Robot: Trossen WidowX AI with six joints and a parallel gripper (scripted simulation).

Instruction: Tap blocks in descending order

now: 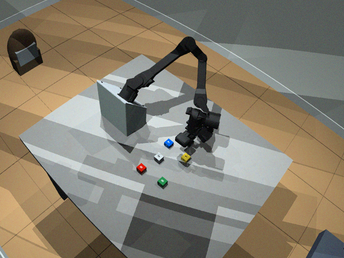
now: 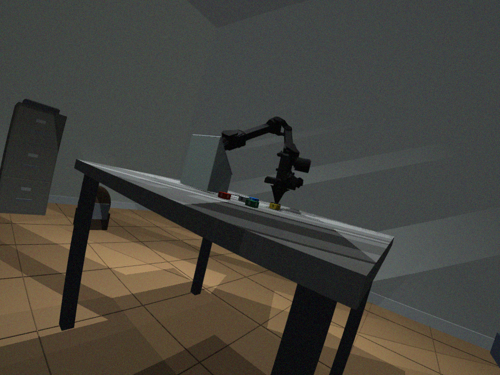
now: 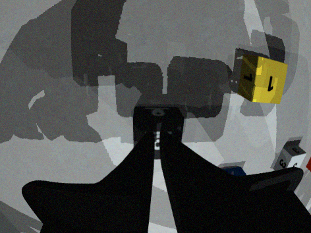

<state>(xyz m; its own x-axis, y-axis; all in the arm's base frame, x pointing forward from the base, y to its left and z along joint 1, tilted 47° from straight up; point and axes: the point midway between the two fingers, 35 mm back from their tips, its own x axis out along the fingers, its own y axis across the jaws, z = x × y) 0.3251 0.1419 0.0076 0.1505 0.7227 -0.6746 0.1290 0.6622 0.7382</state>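
Right now my gripper tip is 10 mm above the black block. Round my gripper tip: white block 70 mm behind, 160 mm to the right, 10 mm below; then blue block 80 mm behind, 70 mm to the right, 10 mm below; then yellow block 30 mm ahead, 90 mm to the right, 10 mm below.
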